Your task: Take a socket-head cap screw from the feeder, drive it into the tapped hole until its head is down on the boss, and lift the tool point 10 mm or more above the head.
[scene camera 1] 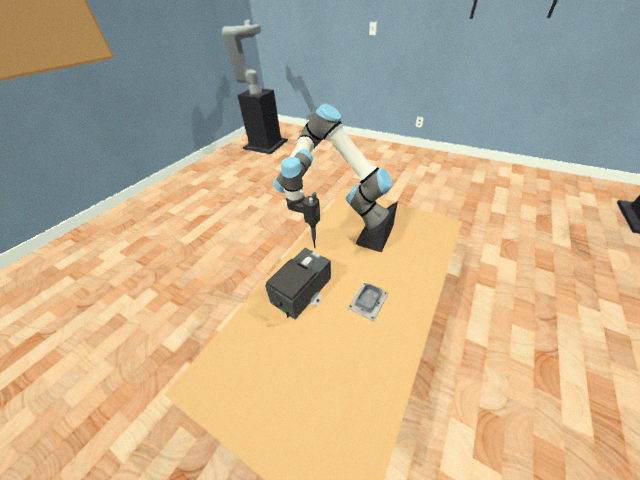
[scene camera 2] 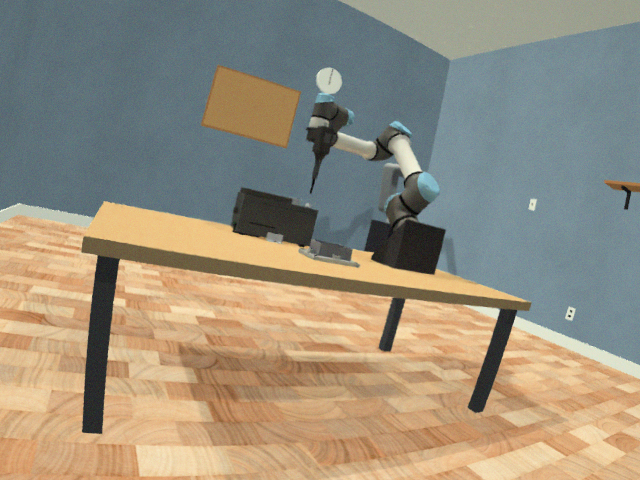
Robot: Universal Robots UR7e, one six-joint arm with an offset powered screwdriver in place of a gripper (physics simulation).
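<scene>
Black screw feeder (scene camera 2: 296,227) visible; the feeder (scene camera 1: 321,267) also visible in the other view.
</scene>
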